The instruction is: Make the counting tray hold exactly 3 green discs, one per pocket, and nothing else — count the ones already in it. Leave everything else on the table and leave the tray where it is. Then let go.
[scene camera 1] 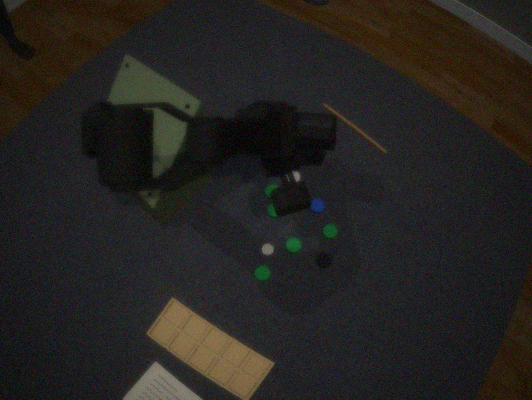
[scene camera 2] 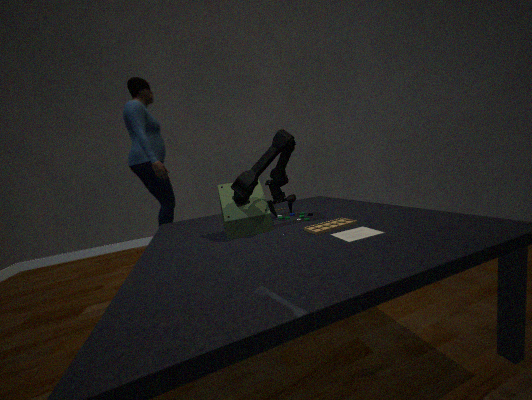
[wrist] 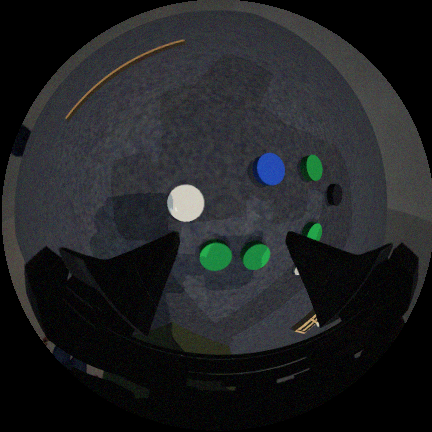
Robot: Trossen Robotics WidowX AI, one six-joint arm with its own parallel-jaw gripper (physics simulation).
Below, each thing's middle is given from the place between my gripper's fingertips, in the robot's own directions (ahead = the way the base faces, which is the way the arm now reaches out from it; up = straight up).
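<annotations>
Blue disc (wrist: 268, 169): 10 mm below my hand, 10 mm to the left of it, 60 mm ahead of it. Going by their middles, the disc is the nearest to my hand of the things named here. Tan counting tray (scene camera 1: 224, 360): 40 mm ahead of my hand, 10 mm below it, 340 mm to the right of it.
</annotations>
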